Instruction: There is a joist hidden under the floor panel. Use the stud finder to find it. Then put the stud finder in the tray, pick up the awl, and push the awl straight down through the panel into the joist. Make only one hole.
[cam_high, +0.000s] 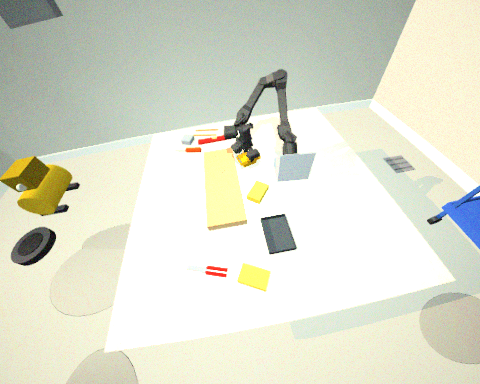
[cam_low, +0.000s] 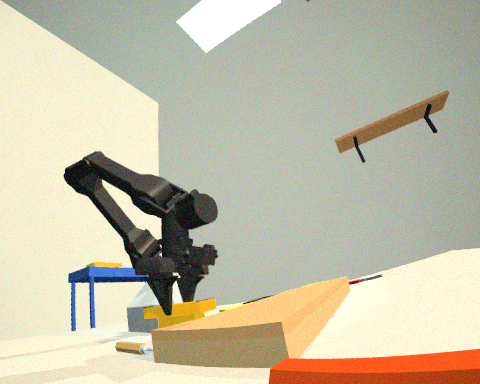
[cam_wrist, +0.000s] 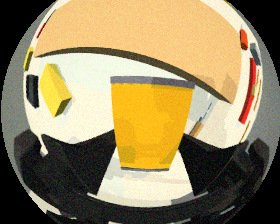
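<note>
My gripper tip is 2 cm short of the awl, 10 cm to the left of it and 4 cm above it. Round my gripper tip: yellow stud finder (1 cm behind, 2 cm below); red level (18 cm ahead, 30 cm to the right, 3 cm below); dark tray (3 cm behind, 47 cm to the left, 4 cm below).
</note>
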